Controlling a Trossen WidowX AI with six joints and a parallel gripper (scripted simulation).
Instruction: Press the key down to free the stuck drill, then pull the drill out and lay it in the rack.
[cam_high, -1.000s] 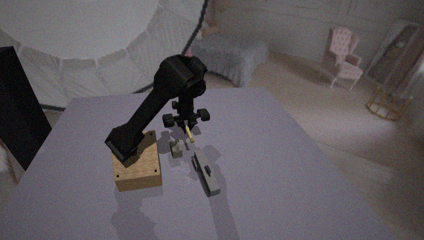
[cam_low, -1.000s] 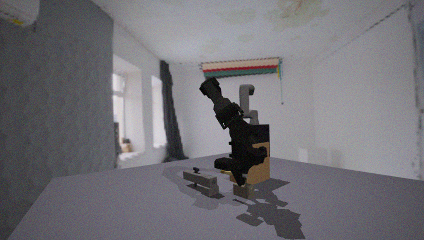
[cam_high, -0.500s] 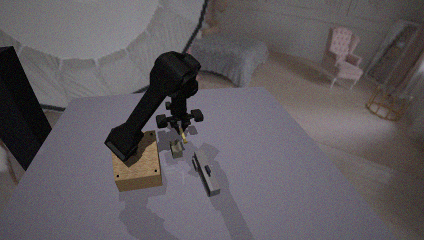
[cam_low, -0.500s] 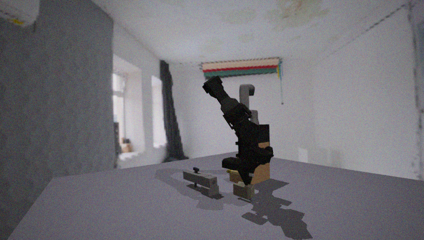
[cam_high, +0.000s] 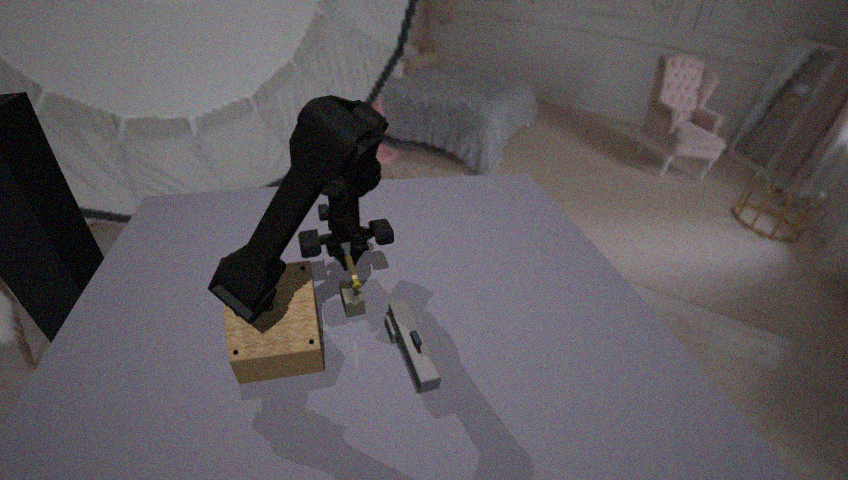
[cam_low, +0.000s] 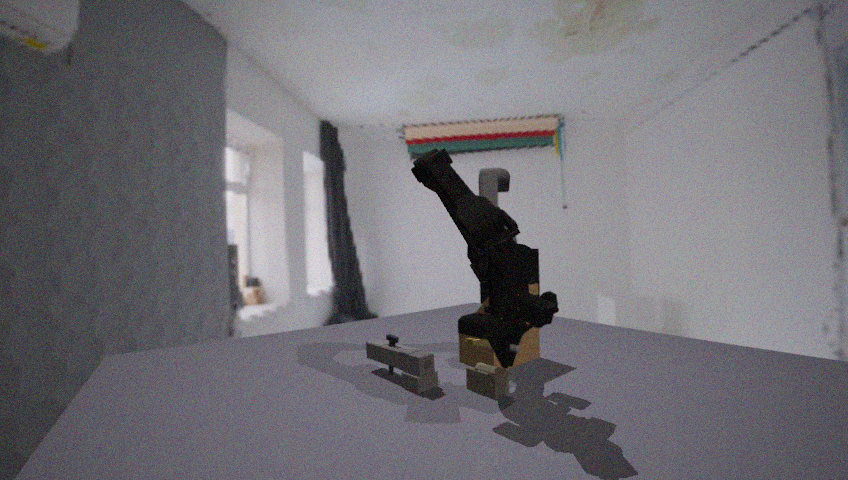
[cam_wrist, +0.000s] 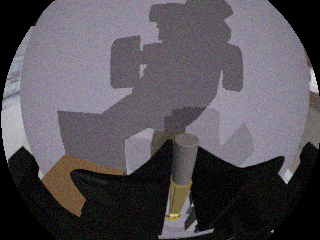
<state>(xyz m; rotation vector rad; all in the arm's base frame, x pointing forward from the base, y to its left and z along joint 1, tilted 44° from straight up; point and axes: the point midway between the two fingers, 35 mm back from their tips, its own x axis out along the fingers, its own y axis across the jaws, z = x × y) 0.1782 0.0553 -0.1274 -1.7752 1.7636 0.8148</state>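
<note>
My gripper tip is 40 mm to the left of the drill and 30 mm below it. Round my gripper tip: rack (50 mm to the right, 40 mm below); key (80 mm ahead, 240 mm to the right, 10 mm below).
</note>
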